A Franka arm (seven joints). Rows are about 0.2 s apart.
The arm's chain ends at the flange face. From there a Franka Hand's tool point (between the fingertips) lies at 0.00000 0.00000 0.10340 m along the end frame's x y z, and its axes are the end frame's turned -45 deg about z.
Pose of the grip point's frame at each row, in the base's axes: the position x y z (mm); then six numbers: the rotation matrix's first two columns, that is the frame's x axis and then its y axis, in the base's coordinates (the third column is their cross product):
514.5 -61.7 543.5 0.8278 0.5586 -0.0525 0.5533 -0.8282 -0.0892
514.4 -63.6 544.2 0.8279 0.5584 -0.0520 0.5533 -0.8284 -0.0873
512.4 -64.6 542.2 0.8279 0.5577 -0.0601 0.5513 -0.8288 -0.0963
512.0 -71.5 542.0 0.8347 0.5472 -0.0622 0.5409 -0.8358 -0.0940
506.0 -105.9 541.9 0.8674 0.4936 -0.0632 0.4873 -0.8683 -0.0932
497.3 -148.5 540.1 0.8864 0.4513 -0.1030 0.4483 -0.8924 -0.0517
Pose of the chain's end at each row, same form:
524.1 -66.3 646.3 0.9766 -0.1906 -0.1002 -0.1941 -0.9806 -0.0260
523.9 -68.1 647.1 0.9767 -0.1909 -0.0985 -0.1942 -0.9806 -0.0250
523.1 -69.4 644.9 0.9752 -0.1917 -0.1106 -0.1956 -0.9804 -0.0256
522.7 -76.1 644.7 0.9727 -0.2041 -0.1105 -0.2077 -0.9779 -0.0225
516.4 -111.1 644.6 0.9579 -0.2650 -0.1106 -0.2688 -0.9630 -0.0212
509.2 -148.5 642.8 0.9438 -0.3119 -0.1094 -0.3098 -0.9501 0.0363

